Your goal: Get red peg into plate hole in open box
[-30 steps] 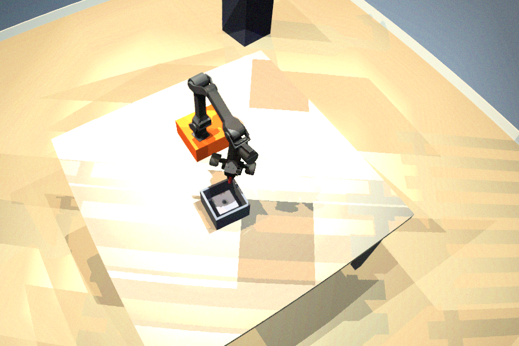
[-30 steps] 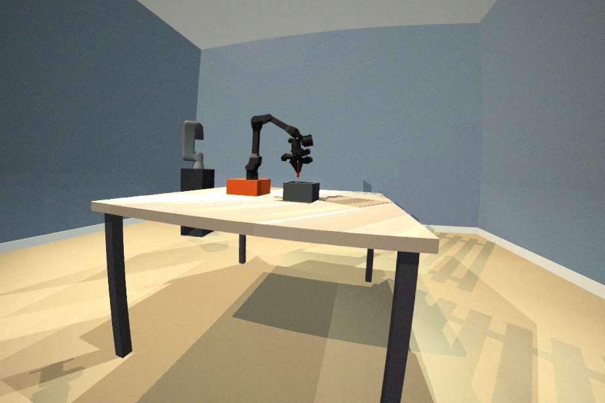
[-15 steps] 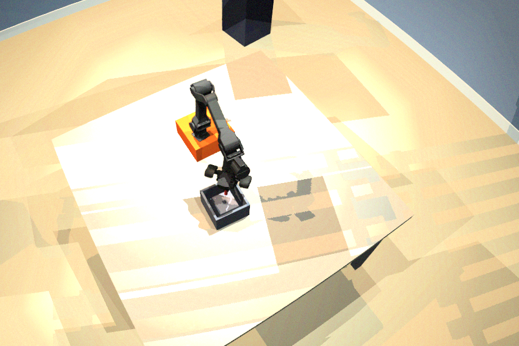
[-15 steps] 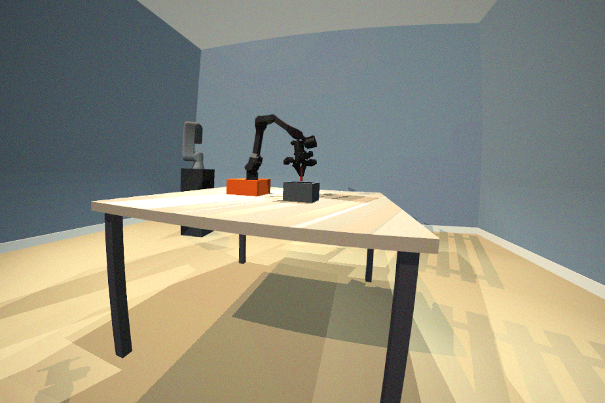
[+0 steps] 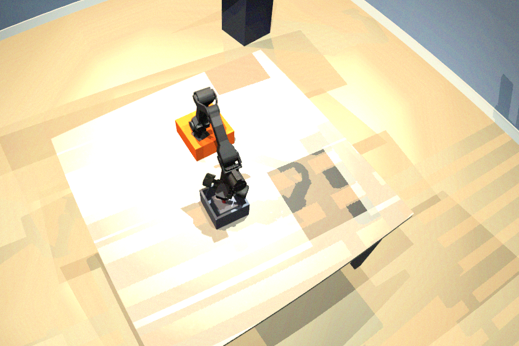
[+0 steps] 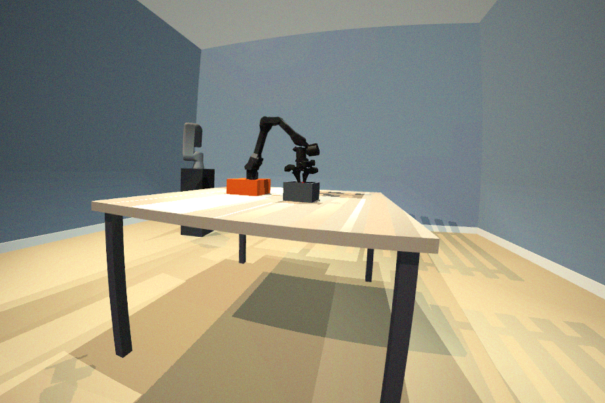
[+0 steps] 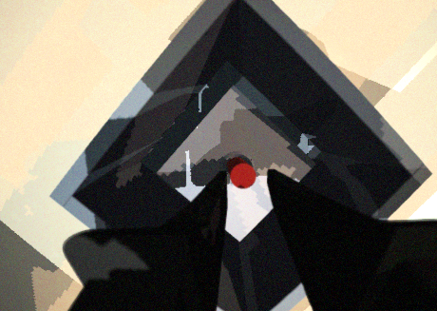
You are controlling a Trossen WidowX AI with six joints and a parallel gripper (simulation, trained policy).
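Now: the red peg 3 cm below my gripper tip. From my gripper tip the other things lie so: grey box: 6 cm below.
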